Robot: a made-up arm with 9 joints. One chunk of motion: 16 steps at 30 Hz.
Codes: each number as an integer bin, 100 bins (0 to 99) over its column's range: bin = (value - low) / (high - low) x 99, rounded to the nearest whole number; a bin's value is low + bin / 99 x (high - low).
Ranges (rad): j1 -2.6..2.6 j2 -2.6..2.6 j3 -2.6..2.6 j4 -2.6..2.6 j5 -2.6..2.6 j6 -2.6..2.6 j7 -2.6..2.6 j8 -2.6..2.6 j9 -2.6..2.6
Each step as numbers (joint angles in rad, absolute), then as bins.
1 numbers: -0.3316 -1.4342 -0.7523 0.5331 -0.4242 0.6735 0.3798 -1.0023 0.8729
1 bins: 43 22 35 60 41 62 57 30 66
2 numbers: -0.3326 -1.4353 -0.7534 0.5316 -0.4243 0.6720 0.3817 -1.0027 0.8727
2 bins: 43 22 35 60 41 62 57 30 66
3 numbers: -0.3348 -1.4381 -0.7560 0.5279 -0.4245 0.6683 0.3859 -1.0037 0.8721
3 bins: 43 22 35 60 41 62 57 30 66
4 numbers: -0.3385 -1.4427 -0.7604 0.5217 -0.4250 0.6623 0.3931 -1.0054 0.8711
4 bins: 43 22 35 59 41 62 57 30 66
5 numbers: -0.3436 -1.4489 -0.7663 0.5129 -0.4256 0.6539 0.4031 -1.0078 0.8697
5 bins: 43 22 35 59 41 62 57 30 66
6 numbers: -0.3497 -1.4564 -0.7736 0.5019 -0.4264 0.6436 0.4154 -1.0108 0.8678
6 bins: 43 22 35 59 41 62 57 30 66
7 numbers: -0.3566 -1.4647 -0.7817 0.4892 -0.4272 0.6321 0.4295 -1.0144 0.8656
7 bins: 43 22 35 59 41 62 58 30 66
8 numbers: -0.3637 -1.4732 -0.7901 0.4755 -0.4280 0.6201 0.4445 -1.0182 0.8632
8 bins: 43 21 34 59 41 61 58 30 66
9 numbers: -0.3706 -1.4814 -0.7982 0.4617 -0.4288 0.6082 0.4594 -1.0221 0.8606
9 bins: 42 21 34 58 41 61 58 30 66
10 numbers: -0.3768 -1.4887 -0.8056 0.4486 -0.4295 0.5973 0.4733 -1.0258 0.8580
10 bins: 42 21 34 58 41 61 59 30 66
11 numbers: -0.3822 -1.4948 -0.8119 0.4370 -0.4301 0.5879 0.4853 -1.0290 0.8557
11 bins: 42 21 34 58 41 61 59 30 66
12 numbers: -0.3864 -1.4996 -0.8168 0.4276 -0.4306 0.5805 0.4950 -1.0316 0.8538
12 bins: 42 21 34 58 41 61 59 30 66
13 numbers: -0.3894 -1.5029 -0.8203 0.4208 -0.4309 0.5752 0.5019 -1.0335 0.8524
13 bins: 42 21 34 58 41 60 59 30 66
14 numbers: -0.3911 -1.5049 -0.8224 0.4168 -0.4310 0.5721 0.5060 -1.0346 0.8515
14 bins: 42 21 34 57 41 60 59 30 66
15 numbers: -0.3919 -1.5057 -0.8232 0.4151 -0.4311 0.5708 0.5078 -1.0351 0.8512
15 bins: 42 21 34 57 41 60 59 30 66
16 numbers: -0.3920 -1.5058 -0.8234 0.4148 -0.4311 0.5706 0.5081 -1.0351 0.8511
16 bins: 42 21 34 57 41 60 59 30 66
